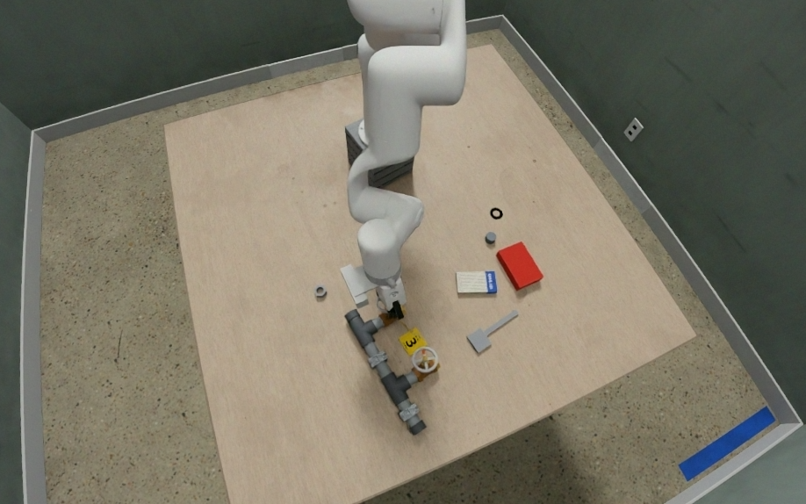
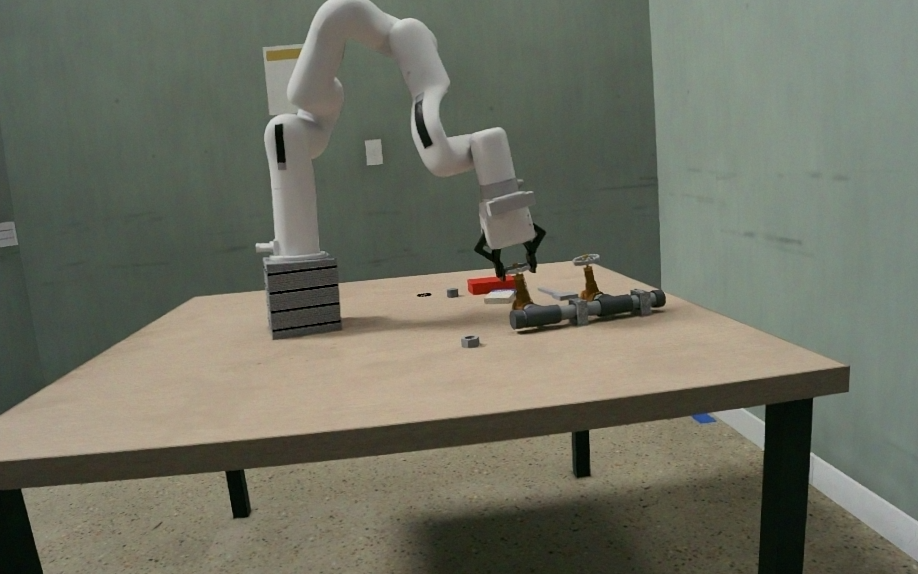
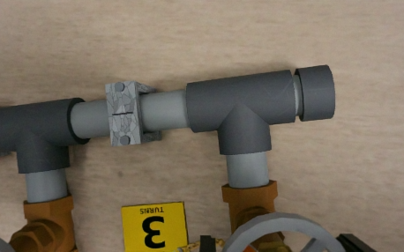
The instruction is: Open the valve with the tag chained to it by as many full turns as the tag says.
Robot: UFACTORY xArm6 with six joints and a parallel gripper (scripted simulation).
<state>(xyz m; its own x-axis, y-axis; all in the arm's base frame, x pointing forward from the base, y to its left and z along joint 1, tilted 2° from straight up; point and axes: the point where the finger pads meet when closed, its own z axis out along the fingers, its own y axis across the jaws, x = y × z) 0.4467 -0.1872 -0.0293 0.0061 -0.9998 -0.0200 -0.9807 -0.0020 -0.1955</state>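
The yellow tag is 110 mm below my hand, 90 mm ahead of it and 40 mm to the left of it. Round my hand: grey scraper (220 mm to the left, 160 mm ahead, 110 mm below); white card (260 mm to the left, 100 mm below, 30 mm ahead); red block (390 mm to the left, 100 mm below, 40 mm ahead).
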